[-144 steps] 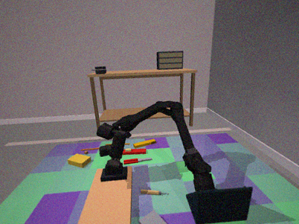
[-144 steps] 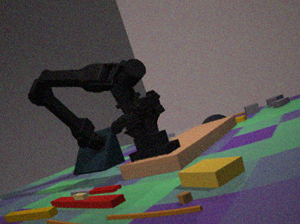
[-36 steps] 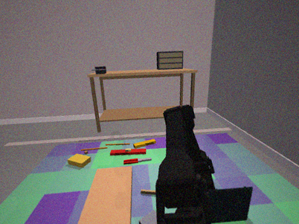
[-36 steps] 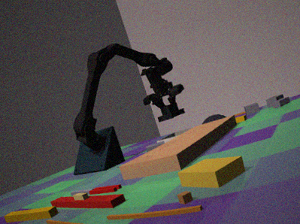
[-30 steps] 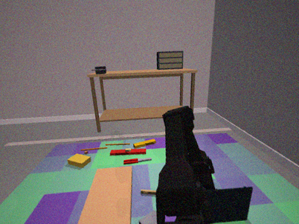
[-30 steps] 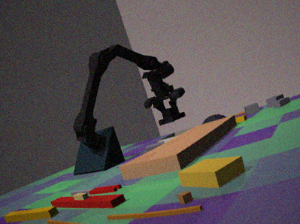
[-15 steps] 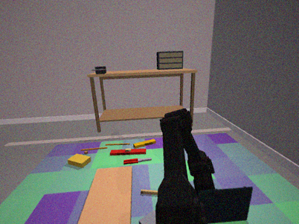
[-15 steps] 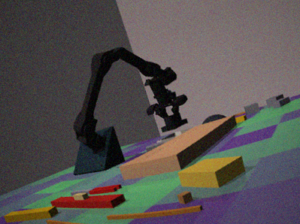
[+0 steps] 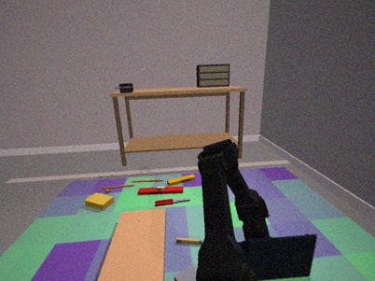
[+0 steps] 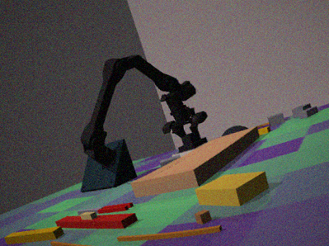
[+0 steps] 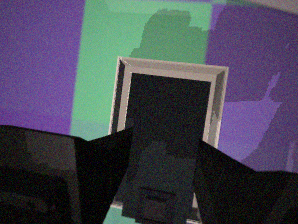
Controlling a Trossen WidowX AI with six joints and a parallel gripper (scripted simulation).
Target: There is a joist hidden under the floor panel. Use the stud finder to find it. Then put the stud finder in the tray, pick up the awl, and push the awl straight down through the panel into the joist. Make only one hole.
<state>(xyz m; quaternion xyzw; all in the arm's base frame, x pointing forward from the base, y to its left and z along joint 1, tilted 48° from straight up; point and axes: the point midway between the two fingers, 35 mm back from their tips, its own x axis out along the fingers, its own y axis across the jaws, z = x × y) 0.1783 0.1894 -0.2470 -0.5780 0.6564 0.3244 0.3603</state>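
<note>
The awl is 1 cm behind my gripper tip, 43 cm to the right of it and 4 cm below it. The rest, counted from my gripper tip: stud finder: 2 cm to the right, 2 cm above; then yellow block: 40 cm ahead, 75 cm to the right, 3 cm below.
</note>
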